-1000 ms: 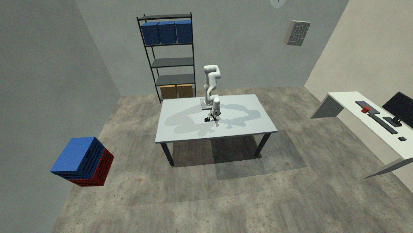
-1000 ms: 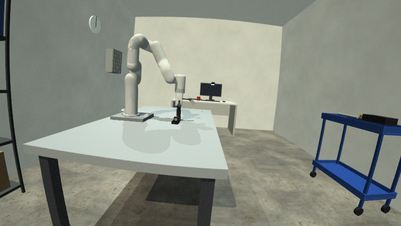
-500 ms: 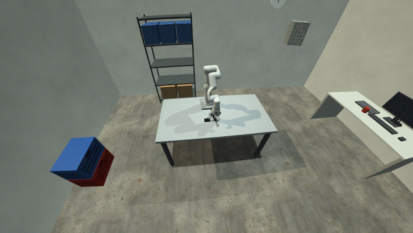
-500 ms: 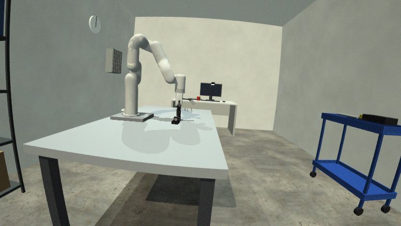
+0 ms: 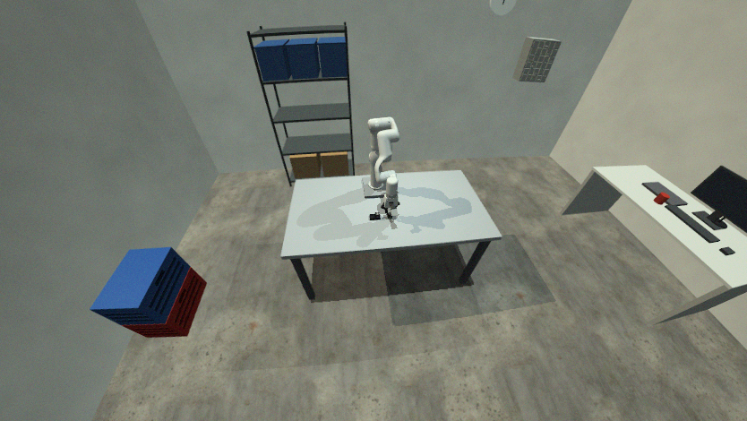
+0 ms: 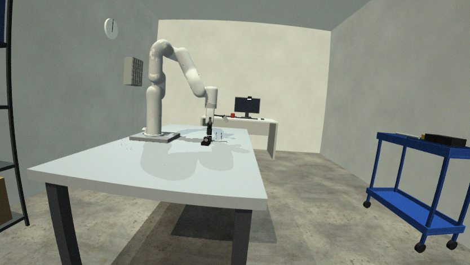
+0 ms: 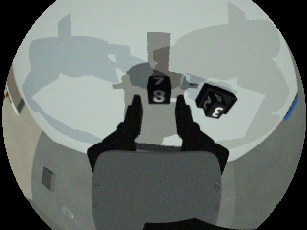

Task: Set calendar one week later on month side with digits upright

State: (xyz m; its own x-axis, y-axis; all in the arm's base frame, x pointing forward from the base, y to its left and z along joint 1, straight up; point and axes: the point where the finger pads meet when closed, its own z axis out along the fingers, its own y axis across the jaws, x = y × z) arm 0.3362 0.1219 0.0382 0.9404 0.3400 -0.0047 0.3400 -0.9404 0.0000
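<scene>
My gripper is now 5 cm above the cube.
</scene>
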